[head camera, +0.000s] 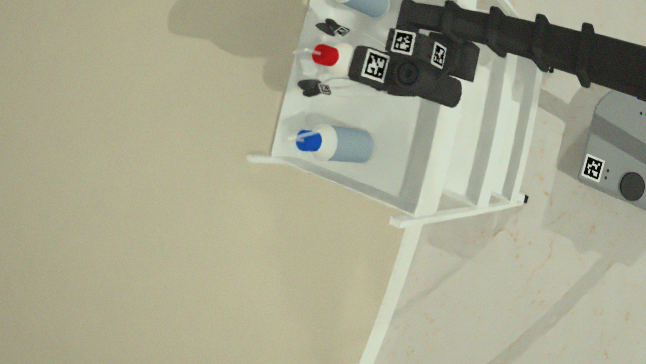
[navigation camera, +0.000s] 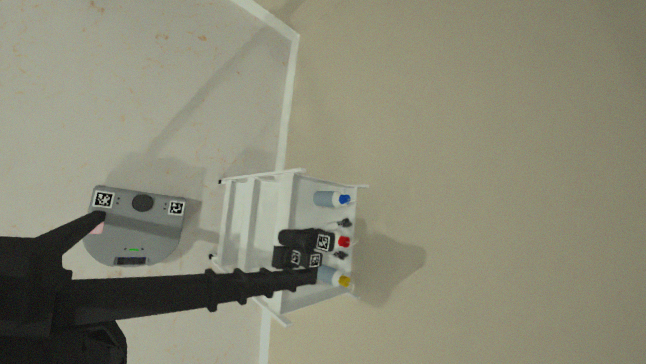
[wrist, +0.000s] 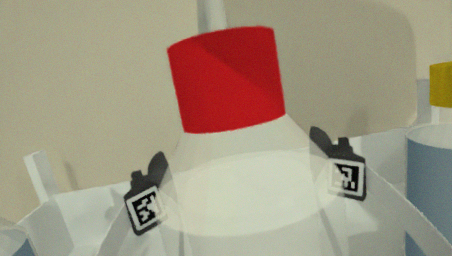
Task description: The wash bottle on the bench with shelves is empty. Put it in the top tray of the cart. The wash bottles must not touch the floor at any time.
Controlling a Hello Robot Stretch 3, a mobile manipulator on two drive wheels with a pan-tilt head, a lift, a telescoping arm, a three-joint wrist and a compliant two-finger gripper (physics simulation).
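Places are measured from the robot's base along level axes (x ahead, y left, z up), in centimetres.
Pixels of known places: gripper, between the fingertips: (head camera: 310,54); robot's base, origin of its link: (head camera: 630,185) (navigation camera: 142,202).
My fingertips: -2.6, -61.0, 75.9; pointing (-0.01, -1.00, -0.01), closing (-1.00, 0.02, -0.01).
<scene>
Ahead of a thing's pixels: the offset from my fingertips to its top centre, as dx, dy, dz. "*": to the spot under its first point. Level surfaces: height alone.
The wash bottle {+0.3, +9.1, +10.3} (head camera: 326,55) (navigation camera: 343,241) (wrist: 228,81) has a red cap and a clear, empty body. My gripper (head camera: 321,57) (navigation camera: 342,238) (wrist: 238,158) is shut on its body, one finger pad on each side. It holds the bottle over the top tray {dz -9.6} (head camera: 384,117) (navigation camera: 307,219) of the white cart {* +19.5, +27.3, -14.7} (head camera: 451,213) (navigation camera: 260,175), between two other bottles. In the wrist view the bottle leans a little to one side. I cannot tell whether its base touches the tray.
A blue-capped bottle {+13.4, +9.5, +7.8} (head camera: 336,144) (navigation camera: 331,198) and a yellow-capped bottle {-14.9, +3.9, +7.8} (navigation camera: 337,279) (wrist: 430,169) stand in the same tray. My grey base (head camera: 619,149) (navigation camera: 139,231) is on the speckled floor beside the cart. A long white strip (head camera: 393,280) borders a plain beige surface.
</scene>
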